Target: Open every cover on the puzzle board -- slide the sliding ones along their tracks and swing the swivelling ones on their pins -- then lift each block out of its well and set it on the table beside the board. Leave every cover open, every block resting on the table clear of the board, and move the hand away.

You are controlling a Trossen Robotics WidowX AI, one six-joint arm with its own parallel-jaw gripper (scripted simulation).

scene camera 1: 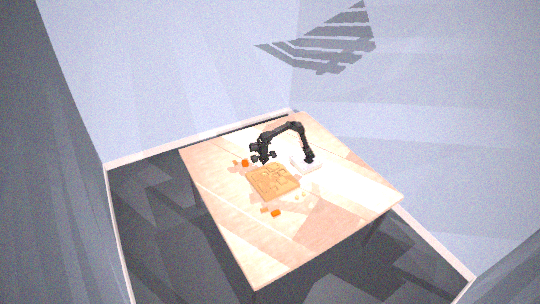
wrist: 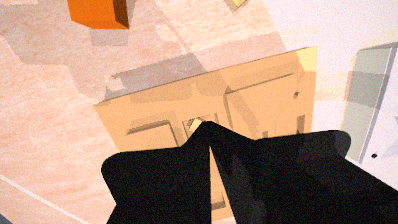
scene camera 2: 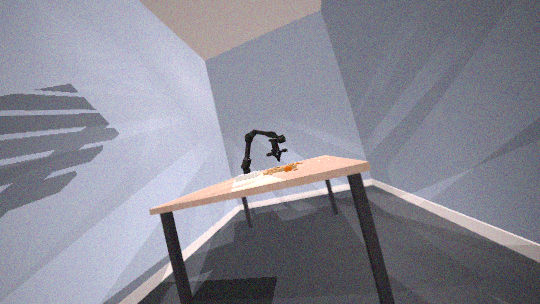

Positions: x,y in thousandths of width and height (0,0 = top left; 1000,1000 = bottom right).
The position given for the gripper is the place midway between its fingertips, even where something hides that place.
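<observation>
Tan puzzle board (scene camera 1: 512,627) (wrist: 509,426). Gripper (wrist: 519,565) shut, holding nothing.
</observation>
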